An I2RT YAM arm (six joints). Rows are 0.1 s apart.
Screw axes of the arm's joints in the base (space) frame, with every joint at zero. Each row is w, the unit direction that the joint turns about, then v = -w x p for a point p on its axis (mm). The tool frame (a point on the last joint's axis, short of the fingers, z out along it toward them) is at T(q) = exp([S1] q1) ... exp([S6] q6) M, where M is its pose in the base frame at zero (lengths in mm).
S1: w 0 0 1 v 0 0 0
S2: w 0 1 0 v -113.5 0 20
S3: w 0 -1 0 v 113.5 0 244
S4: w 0 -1 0 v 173.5 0 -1
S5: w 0 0 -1 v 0 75 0
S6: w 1 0 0 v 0 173.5 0
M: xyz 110.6 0 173.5 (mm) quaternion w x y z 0.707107 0 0.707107 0
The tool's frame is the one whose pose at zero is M.
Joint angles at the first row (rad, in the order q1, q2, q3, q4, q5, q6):
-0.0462, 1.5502, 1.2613, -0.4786, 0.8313, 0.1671
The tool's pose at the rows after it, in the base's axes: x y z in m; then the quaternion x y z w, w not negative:
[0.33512, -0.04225, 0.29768, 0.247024, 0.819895, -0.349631, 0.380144]
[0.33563, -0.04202, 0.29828, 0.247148, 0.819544, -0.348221, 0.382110]
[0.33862, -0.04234, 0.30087, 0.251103, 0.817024, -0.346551, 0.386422]
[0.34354, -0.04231, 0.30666, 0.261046, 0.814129, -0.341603, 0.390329]
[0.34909, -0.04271, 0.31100, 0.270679, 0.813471, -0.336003, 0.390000]
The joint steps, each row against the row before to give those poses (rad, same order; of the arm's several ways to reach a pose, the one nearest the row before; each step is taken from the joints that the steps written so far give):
-0.0013, -0.0018, -0.0003, 0.0013, 0.0001, -0.0014
0.0007, 0.0005, 0.0018, 0.0029, -0.0020, 0.0000
-0.0005, 0.0090, 0.0168, 0.0006, 0.0005, 0.0057
0.0007, 0.0184, 0.0417, -0.0249, 0.0000, 0.0257
-0.0006, 0.0241, 0.0457, -0.0346, -0.0034, 0.0295

